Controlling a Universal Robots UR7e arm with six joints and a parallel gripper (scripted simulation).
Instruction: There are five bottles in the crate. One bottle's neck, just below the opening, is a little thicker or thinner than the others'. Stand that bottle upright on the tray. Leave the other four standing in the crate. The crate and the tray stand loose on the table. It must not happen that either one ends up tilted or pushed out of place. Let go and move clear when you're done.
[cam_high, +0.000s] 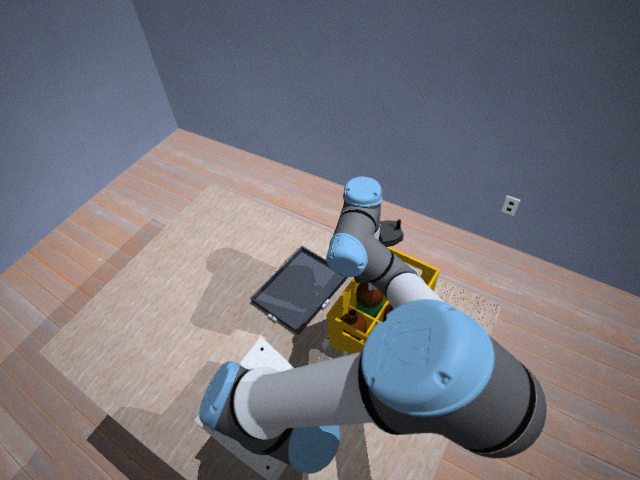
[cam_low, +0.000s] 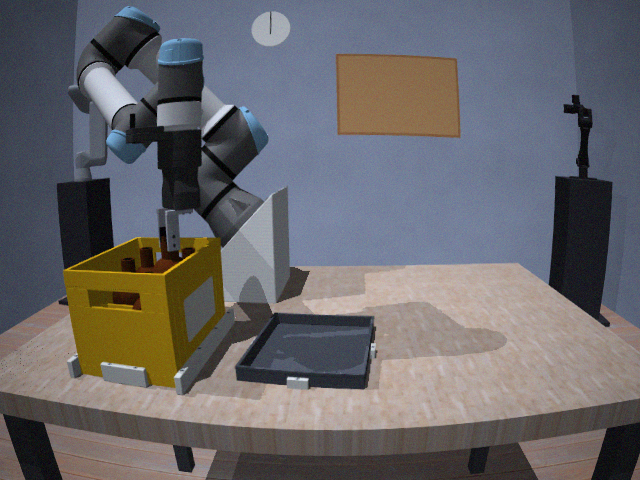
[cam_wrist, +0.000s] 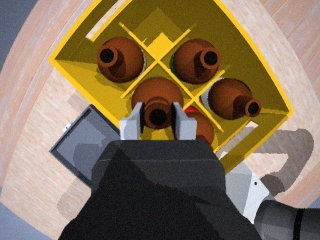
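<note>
The yellow crate lies 12 cm below my hand and 4 cm to the right of it. Also, from my hand: dark tray: 22 cm to the left, 19 cm below, 5 cm behind; bottle: 11 cm below, 9 cm ahead, 1 cm to the left.
</note>
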